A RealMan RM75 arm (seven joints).
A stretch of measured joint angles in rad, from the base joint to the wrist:
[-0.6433, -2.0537, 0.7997, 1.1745, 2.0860, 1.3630, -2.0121]
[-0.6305, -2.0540, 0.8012, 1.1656, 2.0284, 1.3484, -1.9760]
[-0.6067, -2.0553, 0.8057, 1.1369, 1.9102, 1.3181, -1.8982]
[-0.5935, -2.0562, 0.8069, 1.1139, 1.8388, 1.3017, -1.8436]
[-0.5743, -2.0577, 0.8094, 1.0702, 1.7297, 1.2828, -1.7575]
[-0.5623, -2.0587, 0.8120, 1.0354, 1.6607, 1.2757, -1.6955]
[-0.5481, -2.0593, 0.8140, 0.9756, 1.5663, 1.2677, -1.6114]
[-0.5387, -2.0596, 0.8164, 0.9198, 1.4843, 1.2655, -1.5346]
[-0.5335, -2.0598, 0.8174, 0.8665, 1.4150, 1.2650, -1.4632]
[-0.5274, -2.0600, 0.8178, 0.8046, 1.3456, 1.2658, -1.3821]
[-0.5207, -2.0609, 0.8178, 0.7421, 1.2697, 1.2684, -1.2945]
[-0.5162, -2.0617, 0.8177, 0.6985, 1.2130, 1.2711, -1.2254]
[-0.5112, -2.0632, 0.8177, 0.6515, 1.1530, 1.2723, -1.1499]
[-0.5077, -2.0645, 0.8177, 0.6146, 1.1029, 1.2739, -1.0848]
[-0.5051, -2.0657, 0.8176, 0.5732, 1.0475, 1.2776, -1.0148]
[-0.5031, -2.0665, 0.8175, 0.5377, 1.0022, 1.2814, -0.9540]
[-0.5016, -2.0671, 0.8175, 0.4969, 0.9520, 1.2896, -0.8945]
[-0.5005, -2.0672, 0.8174, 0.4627, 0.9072, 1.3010, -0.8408]
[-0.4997, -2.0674, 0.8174, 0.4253, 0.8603, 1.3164, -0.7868]
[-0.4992, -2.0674, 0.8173, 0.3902, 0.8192, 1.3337, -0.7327]
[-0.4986, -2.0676, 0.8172, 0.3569, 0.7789, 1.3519, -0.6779]
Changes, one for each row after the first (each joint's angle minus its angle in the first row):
[0.0128, -0.0003, 0.0015, -0.0089, -0.0576, -0.0146, 0.0361]
[0.0366, -0.0016, 0.0060, -0.0376, -0.1758, -0.0449, 0.1139]
[0.0498, -0.0025, 0.0072, -0.0606, -0.2472, -0.0613, 0.1685]
[0.0690, -0.0040, 0.0097, -0.1043, -0.3563, -0.0802, 0.2546]
[0.0810, -0.0050, 0.0123, -0.1391, -0.4253, -0.0873, 0.3166]
[0.0952, -0.0056, 0.0143, -0.1989, -0.5197, -0.0953, 0.4007]
[0.1046, -0.0059, 0.0167, -0.2547, -0.6017, -0.0975, 0.4775]
[0.1098, -0.0061, 0.0177, -0.3080, -0.6710, -0.0980, 0.5489]
[0.1159, -0.0063, 0.0181, -0.3699, -0.7404, -0.0972, 0.6300]
[0.1226, -0.0072, 0.0181, -0.4324, -0.8163, -0.0946, 0.7176]
[0.1271, -0.0080, 0.0180, -0.4760, -0.8730, -0.0919, 0.7867]
[0.1321, -0.0095, 0.0180, -0.5230, -0.9330, -0.0907, 0.8622]
[0.1356, -0.0108, 0.0180, -0.5599, -0.9831, -0.0891, 0.9273]
[0.1382, -0.0120, 0.0179, -0.6013, -1.0385, -0.0854, 0.9973]
[0.1402, -0.0128, 0.0178, -0.6368, -1.0838, -0.0816, 1.0581]
[0.1417, -0.0134, 0.0178, -0.6776, -1.1340, -0.0734, 1.1176]
[0.1428, -0.0135, 0.0177, -0.7118, -1.1788, -0.0620, 1.1713]
[0.1436, -0.0137, 0.0177, -0.7492, -1.2257, -0.0466, 1.2253]
[0.1441, -0.0137, 0.0176, -0.7843, -1.2668, -0.0293, 1.2794]
[0.1447, -0.0139, 0.0175, -0.8176, -1.3071, -0.0111, 1.3342]

